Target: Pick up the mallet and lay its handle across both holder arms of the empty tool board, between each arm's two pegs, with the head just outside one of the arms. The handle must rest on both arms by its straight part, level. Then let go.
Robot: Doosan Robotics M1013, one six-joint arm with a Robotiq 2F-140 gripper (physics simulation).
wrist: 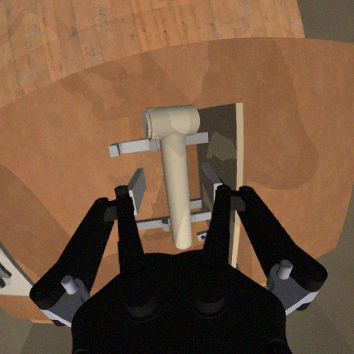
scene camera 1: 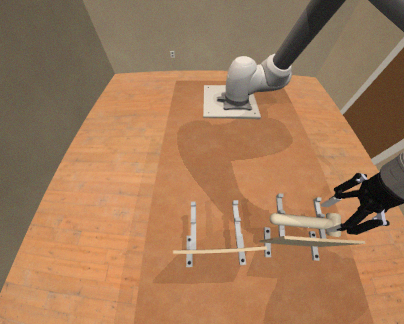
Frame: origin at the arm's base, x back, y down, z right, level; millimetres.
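Seen in the pictures: gripper, fingertip midpoint: (wrist: 173,175) (scene camera 1: 327,217); arm's base, link origin: (scene camera 1: 236,101).
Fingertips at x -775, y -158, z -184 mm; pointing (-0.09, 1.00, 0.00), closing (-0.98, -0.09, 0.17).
Note:
Offsets run from my fingertips to a thing's middle.
The pale mallet @[dx -1, dy +55, dz +44 mm] (scene camera 1: 300,221) (wrist: 175,180) lies over both arms of the right tool board @[dx -12, dy +69, dz +48 mm] (scene camera 1: 325,241) (wrist: 239,150). Its head @[dx -17, dy +55, dz -63 mm] (scene camera 1: 334,224) (wrist: 172,121) is just outside the right arm (scene camera 1: 318,205) (wrist: 135,146). Its handle also crosses the left arm (scene camera 1: 280,202) (wrist: 145,224). On both arms the pegs that show are on the side away from the board panel; the handle appears to lie on the panel side of them. Contact and exact level cannot be told. My gripper (scene camera 1: 335,215) (wrist: 173,175) is partly open, with its fingers astride the handle and apart from it.
A second tool board @[dx -22, dy +76, dz +360 mm] (scene camera 1: 220,251) with two arms (scene camera 1: 193,225) (scene camera 1: 237,225) stands left of the mallet, with no tool on it. The robot's base plate (scene camera 1: 212,107) is at the back. The right board's panel is close beside one finger in the wrist view.

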